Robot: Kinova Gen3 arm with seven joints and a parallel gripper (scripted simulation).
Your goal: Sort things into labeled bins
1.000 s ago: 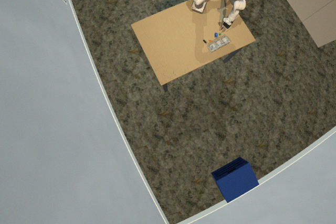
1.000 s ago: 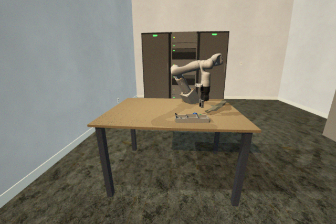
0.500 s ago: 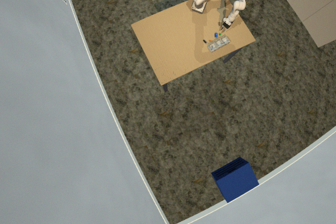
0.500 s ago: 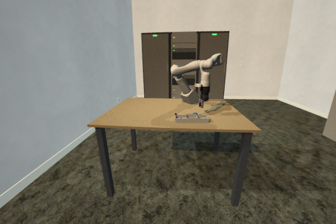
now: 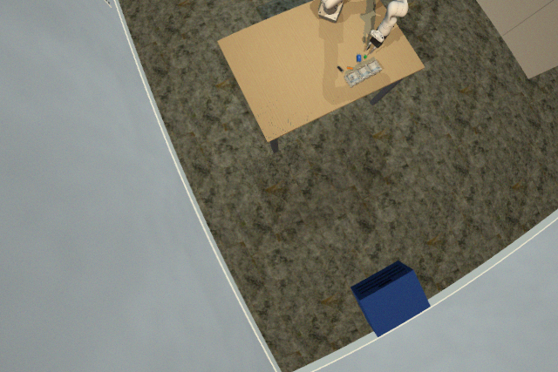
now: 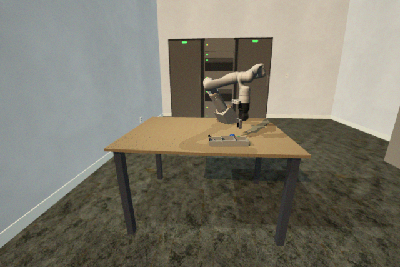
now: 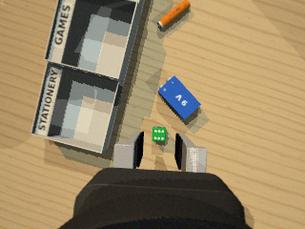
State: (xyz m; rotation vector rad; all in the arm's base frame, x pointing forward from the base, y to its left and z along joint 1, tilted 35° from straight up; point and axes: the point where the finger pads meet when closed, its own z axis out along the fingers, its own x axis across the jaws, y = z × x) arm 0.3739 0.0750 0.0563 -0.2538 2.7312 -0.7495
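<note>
Right now my hand is 9 cm above the green die. From my hand the other things lie so: black part (18 cm to the right, 8 cm below, 7 cm ahead); blue 9V battery (9 cm below, 5 cm to the right, 1 cm behind); orange battery (14 cm to the right, 9 cm below).
</note>
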